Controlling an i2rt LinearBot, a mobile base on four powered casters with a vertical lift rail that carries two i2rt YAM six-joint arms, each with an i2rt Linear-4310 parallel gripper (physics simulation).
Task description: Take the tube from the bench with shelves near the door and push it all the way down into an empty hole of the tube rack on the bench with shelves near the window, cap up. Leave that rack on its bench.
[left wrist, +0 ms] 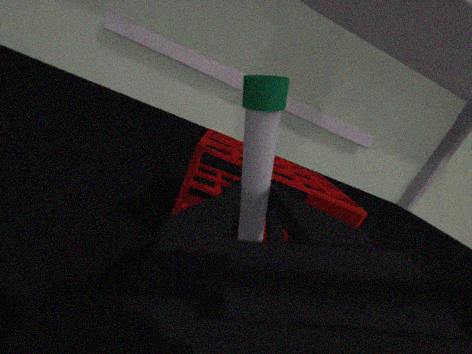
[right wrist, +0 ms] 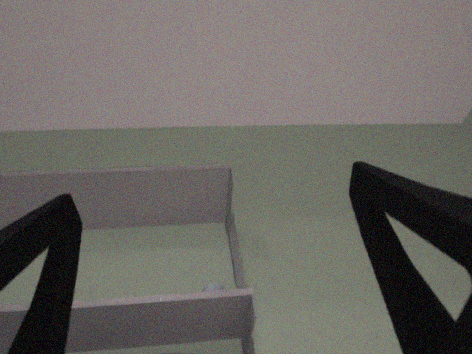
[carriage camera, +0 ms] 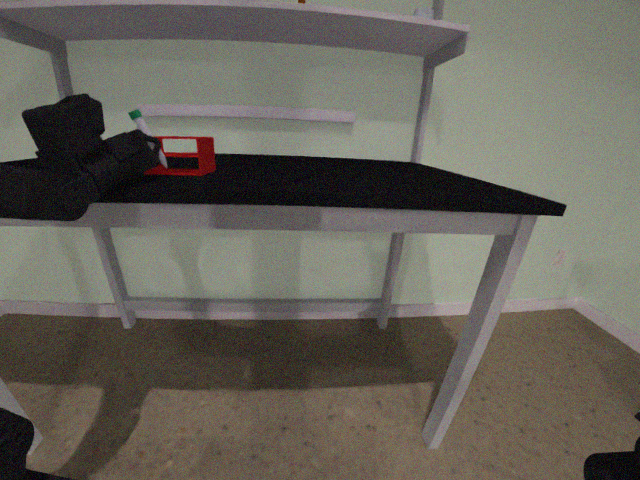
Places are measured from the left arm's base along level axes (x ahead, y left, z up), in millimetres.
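Where they show: left gripper, between the fingertips: (left wrist: 254, 189) (carriage camera: 155, 143); right gripper, between the fingertips: (right wrist: 214, 192).
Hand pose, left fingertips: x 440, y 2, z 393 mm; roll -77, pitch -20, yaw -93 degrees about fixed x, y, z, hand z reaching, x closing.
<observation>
Things, the pixels of their top centre, and the offset from my left fingertips. "*": a spot on its surface instead. Level surfaces: height alone.
- tube, centre of its top: (left wrist: 303, 88) (carriage camera: 146, 109) dx -10, dy +2, dz +63 mm
- red tube rack, centre of its top: (left wrist: 275, 163) (carriage camera: 177, 136) dx +54, dy -20, dz +11 mm
- black bench top, height of its surface: dz -67 mm
- grey shelf, height of its surface: dz +371 mm
- bench's front right leg, a spot on its surface: (carriage camera: 478, 330) * dx -16, dy -780, dz -420 mm
- small pale object, a spot on its surface: (right wrist: 214, 287) * dx +534, dy -681, dz +468 mm
The tube (carriage camera: 143, 125) (left wrist: 260, 150), white with a green cap, is held by my left gripper (carriage camera: 156, 145). In the carriage view it leans, cap up and to the left, its lower end in front of the rack. The red tube rack (carriage camera: 206, 156) (left wrist: 334, 204) stands on the black bench top (carriage camera: 330, 180) (left wrist: 75, 165), behind the tube and the fingers in the left wrist view. My left fingers hide part of the rack, and I cannot tell whether the tube touches it. My right gripper (right wrist: 214, 192) is open and empty, facing the wall and upper shelves.
A grey shelf (carriage camera: 232, 25) (right wrist: 165, 315) runs above the bench, carried by posts (carriage camera: 422, 113). A pale rail (carriage camera: 248, 112) (left wrist: 175, 52) is on the wall behind. The bench's front right leg (carriage camera: 478, 330) stands on the brown floor. A small pale object (right wrist: 214, 287) is on the shelf.
</observation>
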